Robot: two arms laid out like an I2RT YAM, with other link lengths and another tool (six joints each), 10 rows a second.
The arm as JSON. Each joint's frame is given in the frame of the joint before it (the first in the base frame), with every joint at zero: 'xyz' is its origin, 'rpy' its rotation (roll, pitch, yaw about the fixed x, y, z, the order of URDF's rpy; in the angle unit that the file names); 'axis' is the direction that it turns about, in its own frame. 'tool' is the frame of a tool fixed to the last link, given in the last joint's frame.
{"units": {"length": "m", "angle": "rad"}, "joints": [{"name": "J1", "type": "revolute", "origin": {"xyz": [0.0, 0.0, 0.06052], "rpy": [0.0, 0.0, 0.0]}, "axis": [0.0, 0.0, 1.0]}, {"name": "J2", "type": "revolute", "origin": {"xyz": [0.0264, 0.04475, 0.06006], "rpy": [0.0, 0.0, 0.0]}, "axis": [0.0, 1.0, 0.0]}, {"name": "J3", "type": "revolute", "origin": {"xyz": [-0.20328, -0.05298, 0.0], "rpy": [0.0, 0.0, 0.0]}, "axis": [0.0, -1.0, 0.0]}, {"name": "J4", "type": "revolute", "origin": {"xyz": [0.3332, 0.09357, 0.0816], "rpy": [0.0, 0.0, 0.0]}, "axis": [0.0, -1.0, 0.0]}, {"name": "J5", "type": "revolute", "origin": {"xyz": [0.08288, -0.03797, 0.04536], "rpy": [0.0, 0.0, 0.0]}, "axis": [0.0, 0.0, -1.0]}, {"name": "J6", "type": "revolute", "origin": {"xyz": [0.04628, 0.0, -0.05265], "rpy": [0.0, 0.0, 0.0]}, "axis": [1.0, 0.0, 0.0]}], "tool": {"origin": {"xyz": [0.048, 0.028, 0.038], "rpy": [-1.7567, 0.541, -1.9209]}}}
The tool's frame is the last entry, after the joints.
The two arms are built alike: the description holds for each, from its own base.
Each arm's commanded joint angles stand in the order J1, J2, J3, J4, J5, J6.
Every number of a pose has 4 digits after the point.
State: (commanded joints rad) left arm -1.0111 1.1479 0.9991 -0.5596 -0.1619 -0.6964; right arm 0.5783 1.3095 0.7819 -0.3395 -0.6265 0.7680
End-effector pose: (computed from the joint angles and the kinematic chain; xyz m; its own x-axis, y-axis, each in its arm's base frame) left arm 0.3118 -0.2945 0.2306 -0.8465 -0.5005 0.1816 -0.4406 0.4672 -0.7666; right arm 0.3138 0.3213 0.1210 -0.4601 -0.7204 -0.5190 -0.8877 0.3616 0.2850
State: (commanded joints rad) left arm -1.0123 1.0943 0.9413 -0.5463 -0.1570 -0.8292; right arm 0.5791 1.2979 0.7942 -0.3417 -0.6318 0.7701
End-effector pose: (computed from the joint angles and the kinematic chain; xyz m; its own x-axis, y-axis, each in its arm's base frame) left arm 0.3053 -0.2839 0.2208 -0.7880 -0.5473 0.2821 -0.5288 0.3668 -0.7654; right arm 0.3149 0.3229 0.1314 -0.4504 -0.7136 -0.5366 -0.8928 0.3546 0.2778
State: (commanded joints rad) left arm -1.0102 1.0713 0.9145 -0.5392 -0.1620 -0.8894; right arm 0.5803 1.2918 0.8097 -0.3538 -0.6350 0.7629
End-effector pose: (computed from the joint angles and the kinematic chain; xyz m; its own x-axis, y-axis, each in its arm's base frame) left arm 0.3034 -0.2780 0.2158 -0.7545 -0.5712 0.3232 -0.5661 0.3171 -0.7609; right arm 0.3154 0.3245 0.1399 -0.4383 -0.7136 -0.5466 -0.8988 0.3460 0.2690
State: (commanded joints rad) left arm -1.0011 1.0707 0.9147 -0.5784 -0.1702 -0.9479; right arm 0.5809 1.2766 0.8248 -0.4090 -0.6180 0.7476
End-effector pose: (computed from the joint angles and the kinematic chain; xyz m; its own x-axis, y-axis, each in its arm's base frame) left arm 0.3029 -0.2692 0.2095 -0.7069 -0.6113 0.3558 -0.6177 0.2885 -0.7316; right arm 0.3134 0.3226 0.1454 -0.4402 -0.7271 -0.5269 -0.8979 0.3542 0.2614
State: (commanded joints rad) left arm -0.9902 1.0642 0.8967 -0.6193 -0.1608 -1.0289; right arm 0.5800 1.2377 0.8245 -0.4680 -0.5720 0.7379
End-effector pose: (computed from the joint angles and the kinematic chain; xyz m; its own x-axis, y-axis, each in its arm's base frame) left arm 0.2998 -0.2585 0.1957 -0.6408 -0.6504 0.4080 -0.6869 0.2483 -0.6831; right arm 0.3107 0.3164 0.1517 -0.4531 -0.7377 -0.5004 -0.8913 0.3865 0.2373
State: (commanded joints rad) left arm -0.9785 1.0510 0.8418 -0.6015 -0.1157 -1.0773; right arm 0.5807 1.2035 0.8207 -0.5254 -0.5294 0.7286
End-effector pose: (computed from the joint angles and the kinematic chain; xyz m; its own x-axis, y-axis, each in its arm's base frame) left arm 0.2968 -0.2536 0.1740 -0.6033 -0.6498 0.4623 -0.7329 0.2233 -0.6426; right arm 0.3067 0.3103 0.1547 -0.4666 -0.7500 -0.4688 -0.8839 0.4141 0.2174
